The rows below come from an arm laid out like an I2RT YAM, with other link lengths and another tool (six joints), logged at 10 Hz.
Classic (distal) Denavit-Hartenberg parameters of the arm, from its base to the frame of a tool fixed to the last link. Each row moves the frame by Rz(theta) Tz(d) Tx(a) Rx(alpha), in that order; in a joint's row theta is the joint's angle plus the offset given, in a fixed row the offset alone. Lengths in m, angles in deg.
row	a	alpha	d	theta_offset
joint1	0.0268	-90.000	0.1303	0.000
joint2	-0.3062	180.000	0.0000	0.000
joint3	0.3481	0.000	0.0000	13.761
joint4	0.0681	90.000	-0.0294	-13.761
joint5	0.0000	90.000	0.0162	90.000
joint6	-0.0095	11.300	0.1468	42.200
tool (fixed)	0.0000	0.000	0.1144	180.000
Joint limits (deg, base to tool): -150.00..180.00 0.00..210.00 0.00..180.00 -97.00..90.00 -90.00..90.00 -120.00..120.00
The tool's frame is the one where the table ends.
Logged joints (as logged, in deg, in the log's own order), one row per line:
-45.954 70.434 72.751 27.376 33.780 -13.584
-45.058 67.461 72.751 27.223 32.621 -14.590
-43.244 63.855 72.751 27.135 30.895 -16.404
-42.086 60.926 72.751 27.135 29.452 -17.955
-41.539 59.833 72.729 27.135 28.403 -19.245
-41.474 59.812 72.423 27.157 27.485 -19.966
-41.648 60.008 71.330 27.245 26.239 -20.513
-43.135 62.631 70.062 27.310 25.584 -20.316
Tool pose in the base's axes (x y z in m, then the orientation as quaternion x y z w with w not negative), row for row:
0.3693 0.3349 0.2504 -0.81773 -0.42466 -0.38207 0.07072
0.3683 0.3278 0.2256 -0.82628 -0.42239 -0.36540 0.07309
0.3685 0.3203 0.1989 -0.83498 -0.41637 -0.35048 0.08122
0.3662 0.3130 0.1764 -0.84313 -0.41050 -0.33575 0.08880
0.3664 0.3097 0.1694 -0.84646 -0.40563 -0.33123 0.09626
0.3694 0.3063 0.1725 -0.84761 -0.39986 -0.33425 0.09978
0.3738 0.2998 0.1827 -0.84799 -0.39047 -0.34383 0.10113
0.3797 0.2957 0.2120 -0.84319 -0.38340 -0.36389 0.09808
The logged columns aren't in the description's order. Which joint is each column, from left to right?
Columns, left to right: joint4, joint3, joint2, joint6, joint1, joint5.
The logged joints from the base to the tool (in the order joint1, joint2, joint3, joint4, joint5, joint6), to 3 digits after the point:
33.780 72.751 70.434 -45.954 -13.584 27.376
32.621 72.751 67.461 -45.058 -14.590 27.223
30.895 72.751 63.855 -43.244 -16.404 27.135
29.452 72.751 60.926 -42.086 -17.955 27.135
28.403 72.729 59.833 -41.539 -19.245 27.135
27.485 72.423 59.812 -41.474 -19.966 27.157
26.239 71.330 60.008 -41.648 -20.513 27.245
25.584 70.062 62.631 -43.135 -20.316 27.310

